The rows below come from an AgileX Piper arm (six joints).
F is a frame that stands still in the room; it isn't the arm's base.
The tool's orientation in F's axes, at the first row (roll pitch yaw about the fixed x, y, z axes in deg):
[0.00 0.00 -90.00]
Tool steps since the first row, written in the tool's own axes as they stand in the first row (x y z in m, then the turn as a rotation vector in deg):
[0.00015 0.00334 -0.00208 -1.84 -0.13 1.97]
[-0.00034 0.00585 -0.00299 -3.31 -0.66 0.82]
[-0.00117 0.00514 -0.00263 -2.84 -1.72 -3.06]
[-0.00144 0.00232 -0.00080 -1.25 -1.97 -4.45]
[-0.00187 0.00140 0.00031 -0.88 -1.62 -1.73]
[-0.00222 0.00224 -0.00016 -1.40 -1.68 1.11]
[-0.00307 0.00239 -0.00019 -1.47 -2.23 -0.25]
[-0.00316 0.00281 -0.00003 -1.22 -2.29 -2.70]
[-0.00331 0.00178 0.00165 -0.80 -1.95 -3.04]
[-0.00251 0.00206 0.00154 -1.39 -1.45 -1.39]
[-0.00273 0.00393 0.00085 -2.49 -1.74 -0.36]
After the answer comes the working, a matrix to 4 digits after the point.
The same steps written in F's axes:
[0.00334 -0.00015 -0.00208 -0.13 1.84 1.97]
[0.00585 0.00034 -0.00299 -0.66 3.31 0.82]
[0.00514 0.00117 -0.00263 -1.72 2.84 -3.06]
[0.00232 0.00144 -0.00080 -1.97 1.25 -4.45]
[0.00140 0.00187 0.00031 -1.62 0.88 -1.73]
[0.00224 0.00222 -0.00016 -1.68 1.40 1.11]
[0.00239 0.00307 -0.00019 -2.23 1.47 -0.25]
[0.00281 0.00316 -0.00003 -2.29 1.22 -2.70]
[0.00178 0.00331 0.00165 -1.95 0.80 -3.04]
[0.00206 0.00251 0.00154 -1.45 1.39 -1.39]
[0.00393 0.00273 0.00085 -1.74 2.49 -0.36]

The tool's axes in the first row as the columns of a matrix, in F's axes (rounded; the answer above uses it unrounded):
[0.0000 1.0000 0.0000]
[-1.0000 0.0000 0.0000]
[0.0000 0.0000 1.0000]

